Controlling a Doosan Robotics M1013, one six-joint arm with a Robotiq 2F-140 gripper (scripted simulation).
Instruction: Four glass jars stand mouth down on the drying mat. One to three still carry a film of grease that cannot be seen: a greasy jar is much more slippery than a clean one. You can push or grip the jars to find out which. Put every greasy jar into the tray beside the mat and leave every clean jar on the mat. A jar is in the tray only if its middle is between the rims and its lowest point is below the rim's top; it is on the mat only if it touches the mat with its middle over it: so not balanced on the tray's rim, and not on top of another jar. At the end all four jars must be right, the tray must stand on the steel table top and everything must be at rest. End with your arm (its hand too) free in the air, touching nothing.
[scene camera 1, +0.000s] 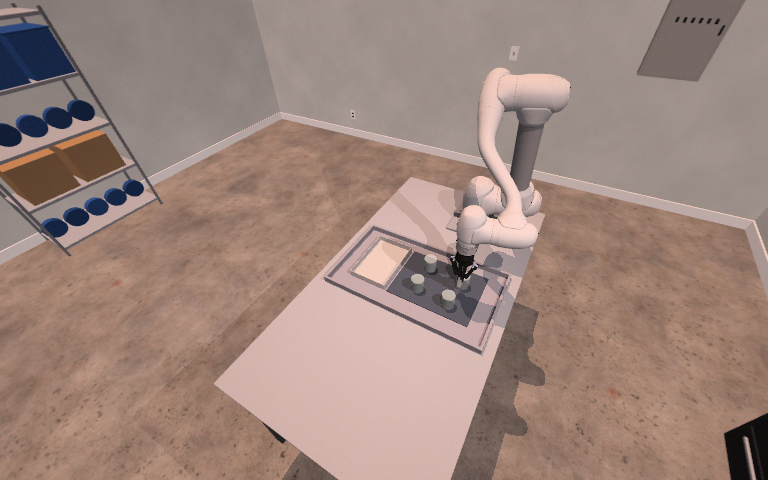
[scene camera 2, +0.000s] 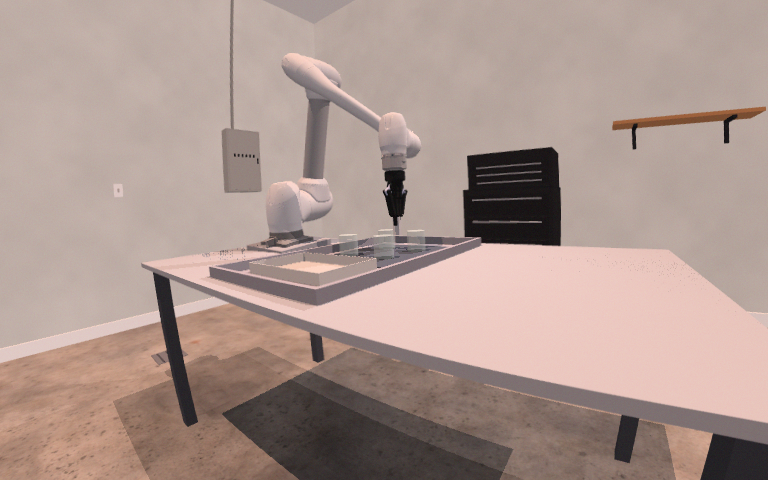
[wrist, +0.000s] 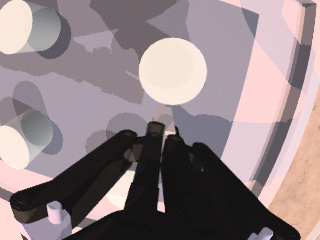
cream-floored tray: scene camera 1; scene camera 2; not seen in the wrist view (out of frame)
same spot on cream-floored tray: (scene camera 2: 320, 269) = (scene camera 1: 384, 265)
same spot on dark drying mat: (wrist: 87, 83) = (scene camera 1: 439, 282)
